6 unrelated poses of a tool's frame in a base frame.
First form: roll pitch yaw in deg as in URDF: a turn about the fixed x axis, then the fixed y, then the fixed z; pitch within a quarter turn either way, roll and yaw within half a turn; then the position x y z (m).
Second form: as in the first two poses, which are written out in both.
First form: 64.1, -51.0, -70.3, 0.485, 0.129, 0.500
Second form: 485, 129, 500, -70.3, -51.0, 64.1
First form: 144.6, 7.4, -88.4, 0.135, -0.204, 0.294
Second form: 135, -204, 294, -88.4, 7.4, 144.6
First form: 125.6, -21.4, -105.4, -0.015, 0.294, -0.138
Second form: -15, 294, -138, -105.4, -21.4, 125.6
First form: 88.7, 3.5, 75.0, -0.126, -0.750, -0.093
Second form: -126, -750, -93, 75.0, 3.5, 88.7
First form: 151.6, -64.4, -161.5, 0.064, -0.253, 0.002
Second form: 64, -253, 2, -161.5, -64.4, 151.6
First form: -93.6, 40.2, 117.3, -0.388, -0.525, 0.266
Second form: -388, -525, 266, 117.3, 40.2, -93.6
